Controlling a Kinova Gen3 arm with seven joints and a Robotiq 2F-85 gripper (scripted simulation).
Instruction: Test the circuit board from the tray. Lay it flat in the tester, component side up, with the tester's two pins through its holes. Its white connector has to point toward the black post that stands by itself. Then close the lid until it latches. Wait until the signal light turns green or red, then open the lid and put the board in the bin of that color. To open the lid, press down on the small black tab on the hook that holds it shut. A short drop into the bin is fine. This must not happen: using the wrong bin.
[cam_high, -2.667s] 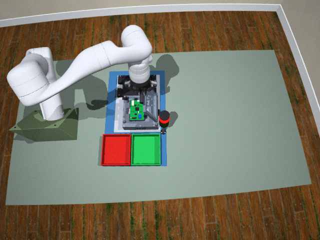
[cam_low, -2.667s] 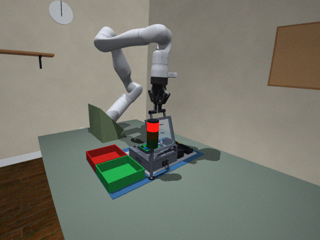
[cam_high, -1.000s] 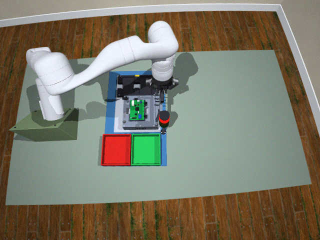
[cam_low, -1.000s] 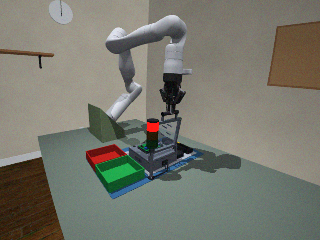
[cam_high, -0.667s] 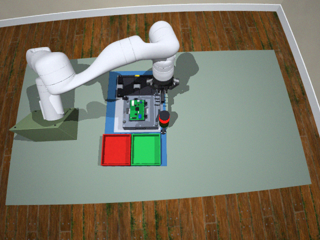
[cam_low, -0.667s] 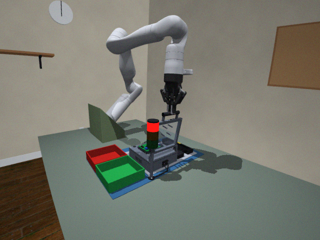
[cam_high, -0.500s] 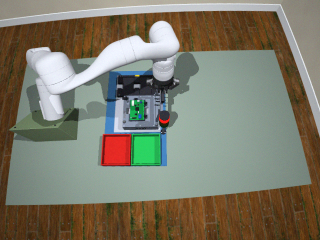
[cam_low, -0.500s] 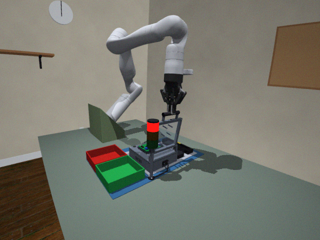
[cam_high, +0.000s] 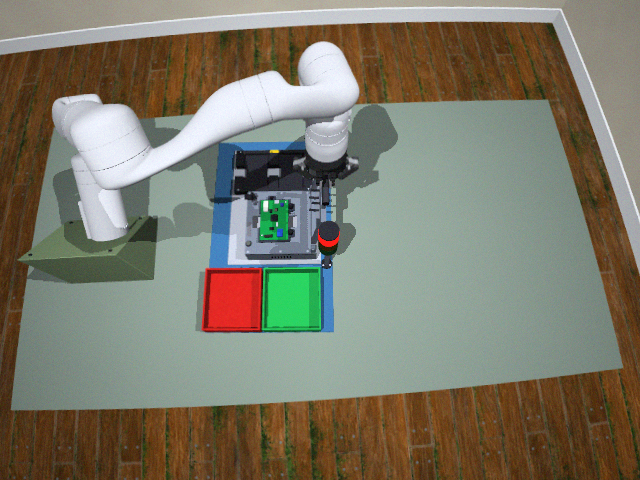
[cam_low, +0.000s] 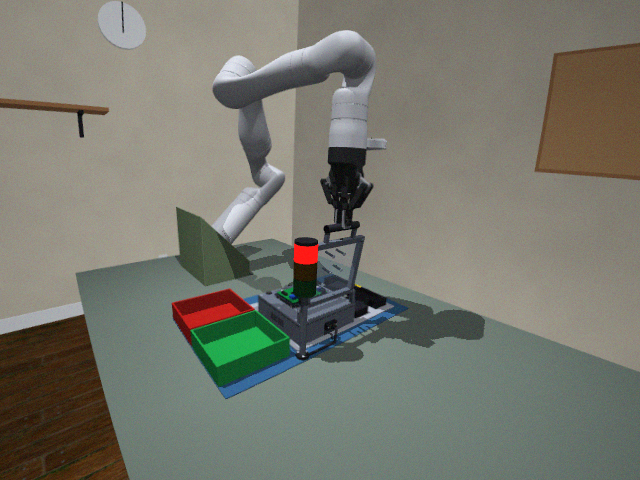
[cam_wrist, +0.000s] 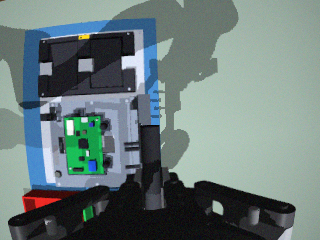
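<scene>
Right now my hand is 21 cm above the green circuit board and 13 cm past it. From my hand the other things lie so: nest (22 cm below, 12 cm behind); black latch hook (20 cm below, 19 cm behind, 5 cm to the left); clear lid (10 cm below, 1 cm behind).
</scene>
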